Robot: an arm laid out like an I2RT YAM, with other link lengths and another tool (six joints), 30 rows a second.
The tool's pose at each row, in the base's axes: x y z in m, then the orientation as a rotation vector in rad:
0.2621, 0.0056, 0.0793, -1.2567, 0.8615, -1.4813
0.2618, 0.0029, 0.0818, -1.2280, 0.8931, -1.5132
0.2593, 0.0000, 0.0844, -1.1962, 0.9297, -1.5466
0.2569, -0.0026, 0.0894, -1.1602, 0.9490, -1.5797
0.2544, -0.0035, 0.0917, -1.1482, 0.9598, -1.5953
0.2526, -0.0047, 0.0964, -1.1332, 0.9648, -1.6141
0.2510, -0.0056, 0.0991, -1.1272, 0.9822, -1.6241
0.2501, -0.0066, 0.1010, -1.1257, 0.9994, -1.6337
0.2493, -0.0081, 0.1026, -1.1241, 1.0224, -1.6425
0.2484, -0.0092, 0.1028, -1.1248, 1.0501, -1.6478
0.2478, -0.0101, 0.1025, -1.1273, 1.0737, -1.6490
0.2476, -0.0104, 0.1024, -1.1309, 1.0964, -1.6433
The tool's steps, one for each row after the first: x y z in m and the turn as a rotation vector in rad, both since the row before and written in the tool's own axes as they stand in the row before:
0.0033, -0.0017, 0.0001, -0.0017, 0.0450, 0.0012
0.0036, -0.0022, -0.0019, -0.0036, 0.0495, 0.0023
0.0040, -0.0045, -0.0011, 0.0097, 0.0424, 0.0006
0.0017, -0.0025, -0.0018, 0.0005, 0.0190, -0.0024
0.0026, -0.0045, -0.0004, 0.0062, 0.0191, -0.0041
0.0018, -0.0026, -0.0007, -0.0077, 0.0166, -0.0009
0.0016, -0.0017, -0.0002, -0.0100, 0.0145, -0.0032
0.0020, -0.0012, -0.0002, -0.0140, 0.0169, -0.0018
0.0013, -0.0001, -0.0006, -0.0187, 0.0163, -0.0002
0.0009, 0.0004, -0.0005, -0.0172, 0.0112, 0.0009
0.0003, 0.0001, -0.0002, -0.0179, 0.0064, 0.0048

